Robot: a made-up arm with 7 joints.
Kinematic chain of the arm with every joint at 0, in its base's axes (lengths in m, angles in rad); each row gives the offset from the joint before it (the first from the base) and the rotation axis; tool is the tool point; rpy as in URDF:
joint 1: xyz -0.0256 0.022 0.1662 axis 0 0.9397 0.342
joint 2: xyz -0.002 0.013 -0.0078 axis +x
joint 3: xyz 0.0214 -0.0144 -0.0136 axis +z
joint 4: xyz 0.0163 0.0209 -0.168 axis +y
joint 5: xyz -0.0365 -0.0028 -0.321 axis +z
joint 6: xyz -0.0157 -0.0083 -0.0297 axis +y
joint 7: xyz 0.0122 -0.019 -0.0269 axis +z
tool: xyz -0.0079 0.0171 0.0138 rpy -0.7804 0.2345 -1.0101
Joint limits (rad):
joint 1: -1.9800..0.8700
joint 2: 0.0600..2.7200
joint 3: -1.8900..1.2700
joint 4: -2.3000..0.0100
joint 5: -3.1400..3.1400
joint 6: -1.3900..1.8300
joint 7: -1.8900..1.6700
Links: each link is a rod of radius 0.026 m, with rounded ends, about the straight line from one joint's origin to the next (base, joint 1, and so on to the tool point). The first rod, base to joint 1, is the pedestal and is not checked.
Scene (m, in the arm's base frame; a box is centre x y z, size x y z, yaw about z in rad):
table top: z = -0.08
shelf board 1: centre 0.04 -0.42 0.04 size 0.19 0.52 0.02 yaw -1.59
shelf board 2: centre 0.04 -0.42 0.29 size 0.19 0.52 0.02 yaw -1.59
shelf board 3: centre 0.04 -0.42 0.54 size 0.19 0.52 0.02 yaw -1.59
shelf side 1: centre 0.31 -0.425 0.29 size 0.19 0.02 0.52 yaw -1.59
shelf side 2: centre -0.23 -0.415 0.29 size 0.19 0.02 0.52 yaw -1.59
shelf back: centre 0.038 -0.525 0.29 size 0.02 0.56 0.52 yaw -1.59
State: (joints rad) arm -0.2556 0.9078 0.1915 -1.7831 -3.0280 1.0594 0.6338
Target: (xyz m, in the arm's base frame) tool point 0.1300 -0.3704 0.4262
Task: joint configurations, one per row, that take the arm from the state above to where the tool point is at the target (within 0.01 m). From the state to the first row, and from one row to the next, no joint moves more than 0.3 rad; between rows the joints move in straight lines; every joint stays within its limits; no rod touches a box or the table.
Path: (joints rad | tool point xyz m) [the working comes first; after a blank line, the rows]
Joints at the target: -1.9043 0.0600 -0.6891 -1.1750 -3.0007 0.8216 0.4293
Straight joint move there: clear.

1: -0.5304 0.7665 0.0447 -1.6817 -3.0235 1.0198 0.5997 | 0.3758 0.0970 0.2784
2: -0.8052 0.6252 -0.1020 -1.5804 -3.0189 0.9801 0.5656 | 0.3885 0.0165 0.3204
3: -1.0799 0.4839 -0.2488 -1.4790 -3.0144 0.9405 0.5316 | 0.3718 -0.0818 0.3694
4: -1.3547 0.3426 -0.3955 -1.3777 -3.0098 0.9009 0.4975 | 0.3193 -0.1869 0.4126
5: -1.6295 0.2013 -0.5423 -1.2763 -3.0053 0.8612 0.4634 | 0.2344 -0.2866 0.4353
6: -1.9043 0.0600 -0.6891 -1.1750 -3.0007 0.8216 0.4293 | 0.1300 -0.3704 0.4262

